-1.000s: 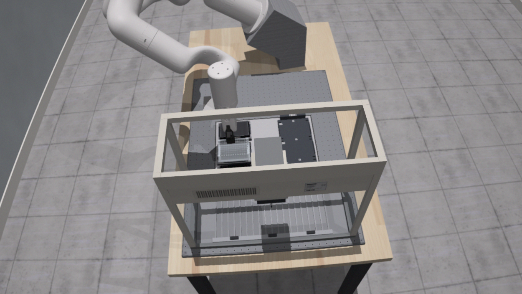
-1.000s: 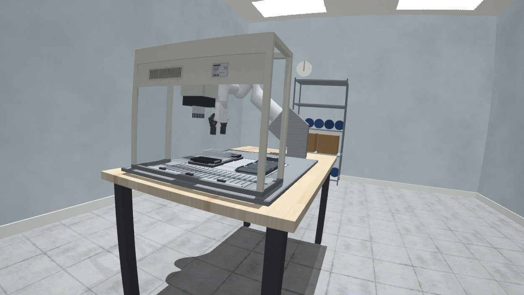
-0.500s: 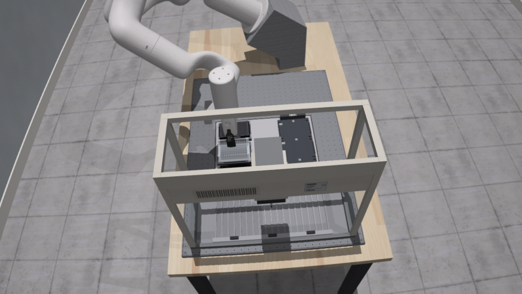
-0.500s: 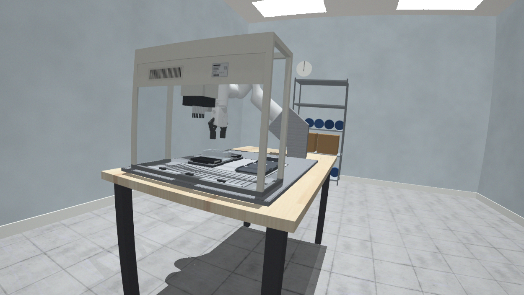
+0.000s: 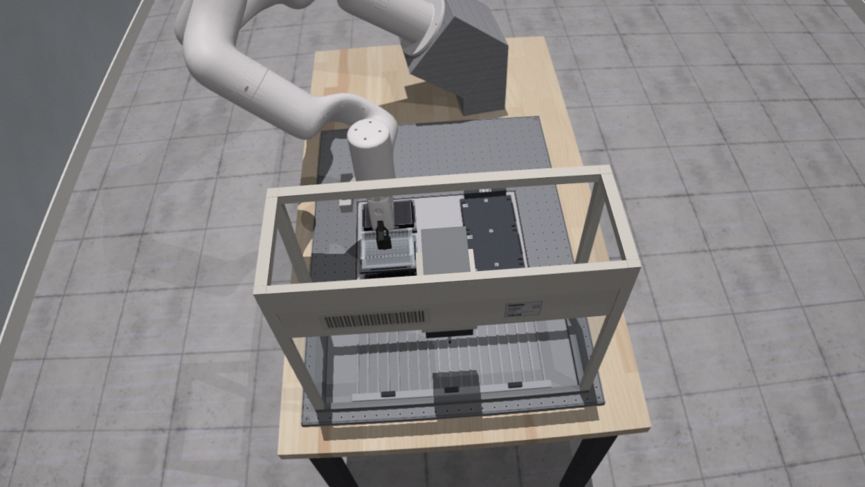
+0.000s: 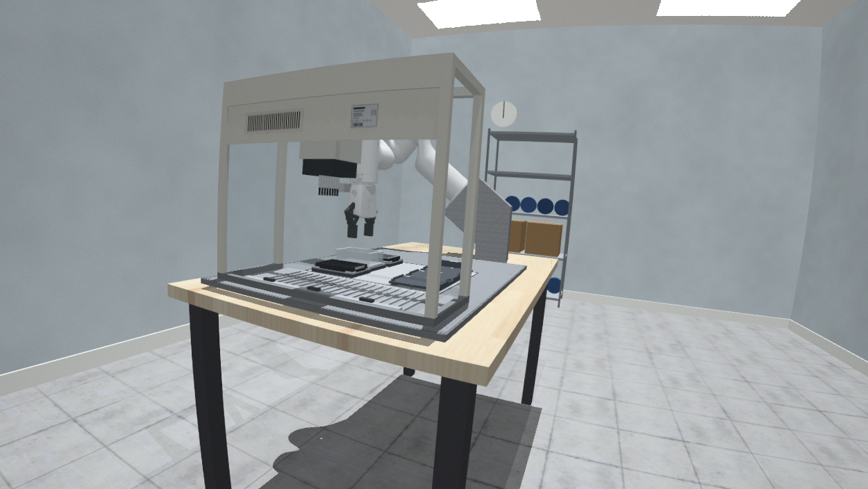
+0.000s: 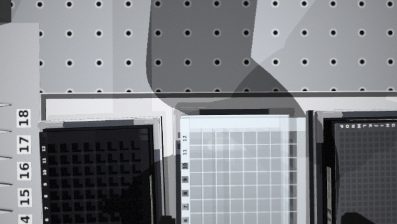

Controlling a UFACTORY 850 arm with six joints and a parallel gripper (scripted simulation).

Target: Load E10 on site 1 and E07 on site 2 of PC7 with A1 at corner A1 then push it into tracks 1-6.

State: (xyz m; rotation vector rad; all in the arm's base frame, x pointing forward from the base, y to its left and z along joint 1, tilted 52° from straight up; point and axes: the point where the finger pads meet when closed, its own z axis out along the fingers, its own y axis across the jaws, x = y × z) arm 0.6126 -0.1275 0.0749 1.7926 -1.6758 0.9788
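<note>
Right now the clear deep-well block E07 is 7 cm below my hand. Round my hand: nest S1: 11 cm behind, 10 cm below; then black 96-well plate E01: 11 cm ahead, 1 cm to the left, 9 cm below; then nest S2: 10 cm below.
</note>
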